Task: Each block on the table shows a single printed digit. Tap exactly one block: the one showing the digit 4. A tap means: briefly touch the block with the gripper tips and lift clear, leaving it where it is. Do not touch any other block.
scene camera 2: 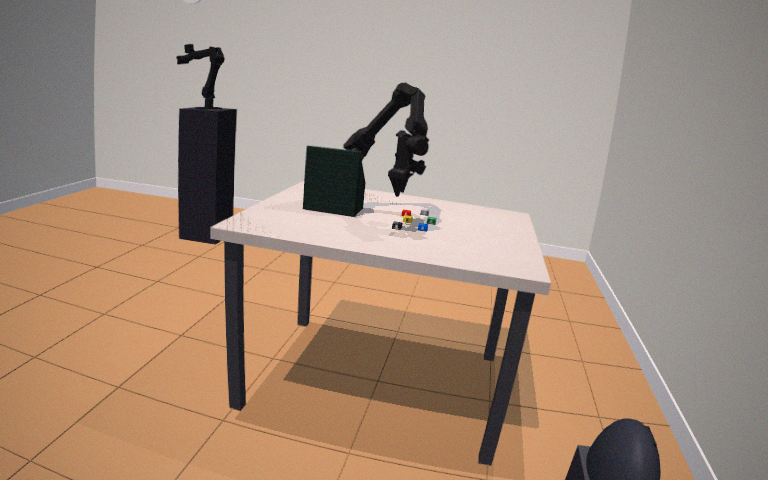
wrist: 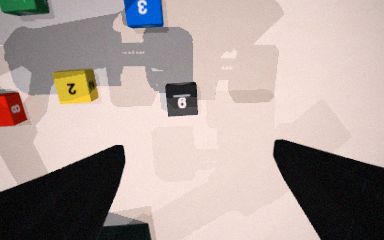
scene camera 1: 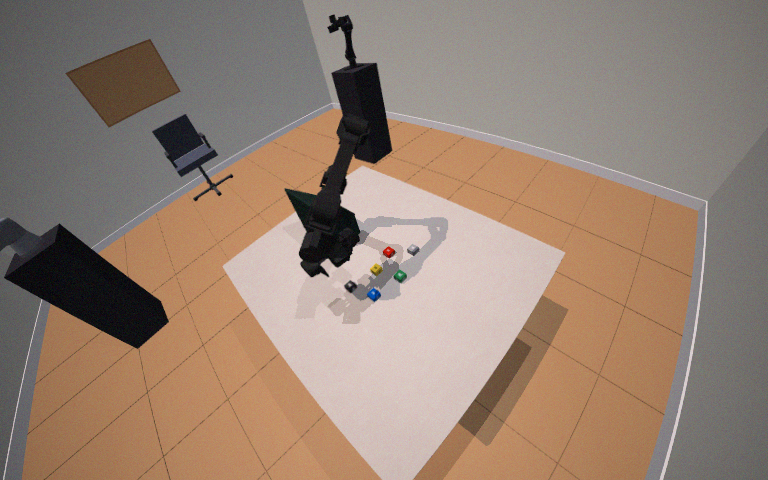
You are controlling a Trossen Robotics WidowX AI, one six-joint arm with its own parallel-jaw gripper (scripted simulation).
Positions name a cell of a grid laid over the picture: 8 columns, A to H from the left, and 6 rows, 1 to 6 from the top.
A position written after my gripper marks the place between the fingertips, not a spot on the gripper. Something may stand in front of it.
My gripper (scene camera 1: D4) is open, holding nothing. I also see a yellow block (wrist: B3).
My gripper shows as well in scene camera 2 (scene camera 2: E3) and in the wrist view (wrist: E4).
